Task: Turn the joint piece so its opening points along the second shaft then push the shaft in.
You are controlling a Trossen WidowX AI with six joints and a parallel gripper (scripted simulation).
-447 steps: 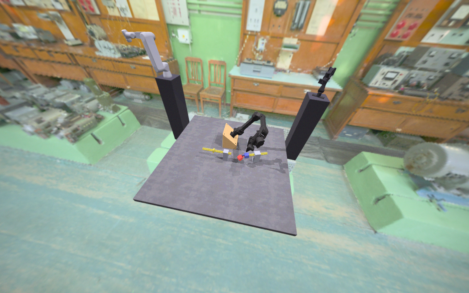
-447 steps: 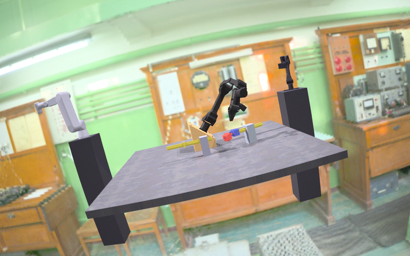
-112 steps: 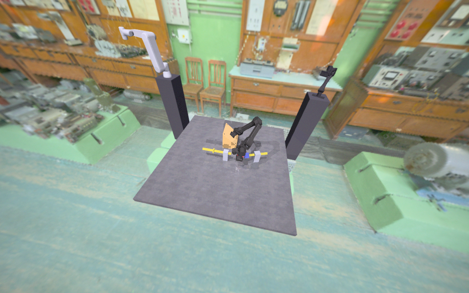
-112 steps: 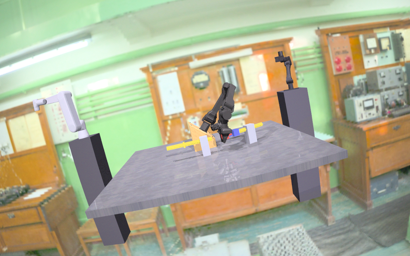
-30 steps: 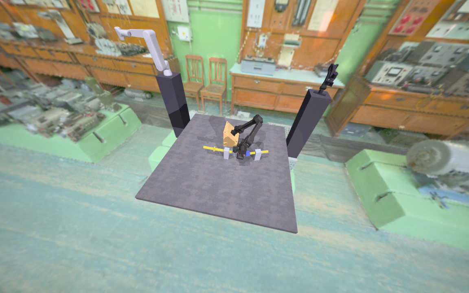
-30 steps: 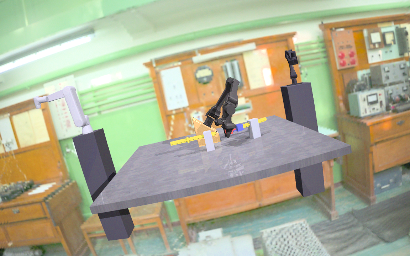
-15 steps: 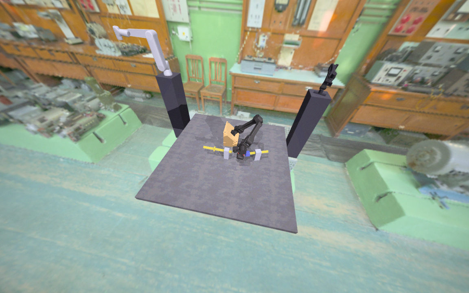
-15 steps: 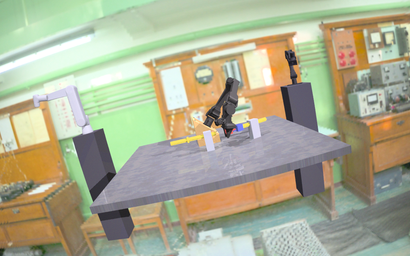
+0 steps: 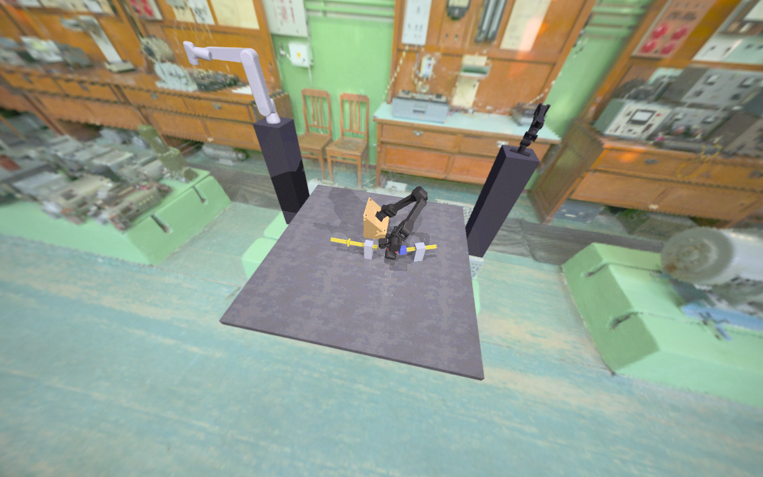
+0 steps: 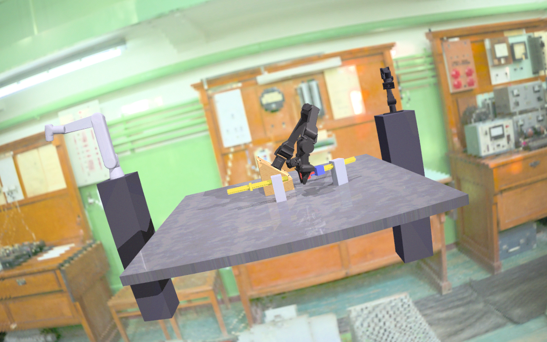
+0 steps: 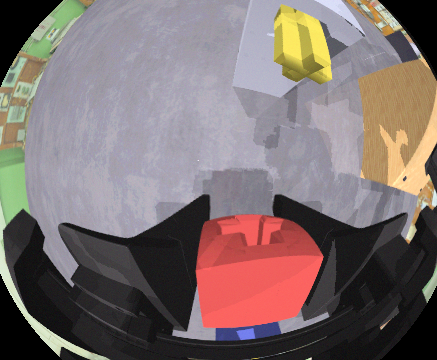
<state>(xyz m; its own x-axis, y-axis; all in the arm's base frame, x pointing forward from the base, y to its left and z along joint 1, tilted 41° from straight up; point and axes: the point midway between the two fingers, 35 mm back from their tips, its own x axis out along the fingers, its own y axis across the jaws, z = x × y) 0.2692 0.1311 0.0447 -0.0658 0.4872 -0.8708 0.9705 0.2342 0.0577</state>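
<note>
My gripper tip is 4 cm below the red square joint piece and 2 cm to the right of it.
</note>
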